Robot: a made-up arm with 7 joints.
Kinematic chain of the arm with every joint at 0, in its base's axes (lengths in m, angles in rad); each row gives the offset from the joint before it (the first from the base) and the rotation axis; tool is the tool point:
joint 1: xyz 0 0 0.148 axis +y
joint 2: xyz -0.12 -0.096 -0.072 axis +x
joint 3: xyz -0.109 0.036 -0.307 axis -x
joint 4: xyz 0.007 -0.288 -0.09 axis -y
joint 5: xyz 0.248 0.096 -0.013 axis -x
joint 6: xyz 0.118 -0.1 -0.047 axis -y
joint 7: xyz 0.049 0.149 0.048 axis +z
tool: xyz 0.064 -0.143 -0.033
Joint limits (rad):
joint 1: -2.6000..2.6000
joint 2: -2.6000..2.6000
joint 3: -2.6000..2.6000
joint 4: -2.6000..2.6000
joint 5: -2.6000..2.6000
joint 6: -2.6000..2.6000
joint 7: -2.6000..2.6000
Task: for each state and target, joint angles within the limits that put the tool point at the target. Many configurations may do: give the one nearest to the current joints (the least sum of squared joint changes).
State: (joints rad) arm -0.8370 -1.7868 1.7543 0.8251 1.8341 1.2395 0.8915
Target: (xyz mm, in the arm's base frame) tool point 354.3 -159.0 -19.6
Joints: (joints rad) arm -0.9059 -1.2410 1.2908 0.9893 1.8920 0.9574 0.8911
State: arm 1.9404 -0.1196 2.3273 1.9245 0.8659 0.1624 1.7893
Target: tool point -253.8 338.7 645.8
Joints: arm 2.1941 -0.1365 1.8916 1.8853 0.8965 0.2241 1.9136
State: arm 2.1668 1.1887 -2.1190 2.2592 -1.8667 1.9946 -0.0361
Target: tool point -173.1 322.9 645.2
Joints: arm 2.2122 1.0810 -1.9077 2.1540 -2.0089 2.1256 -0.1587
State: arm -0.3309 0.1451 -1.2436 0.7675 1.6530 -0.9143 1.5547
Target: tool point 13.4 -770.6 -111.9
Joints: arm -0.1849 -0.5498 -1.1204 1.2626 1.8773 -0.9232 1.4060
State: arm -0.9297 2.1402 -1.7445 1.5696 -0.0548 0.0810 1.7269
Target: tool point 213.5 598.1 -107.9
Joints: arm -1.2817 1.7331 -2.1204 1.5958 0.0296 -0.0216 1.3655
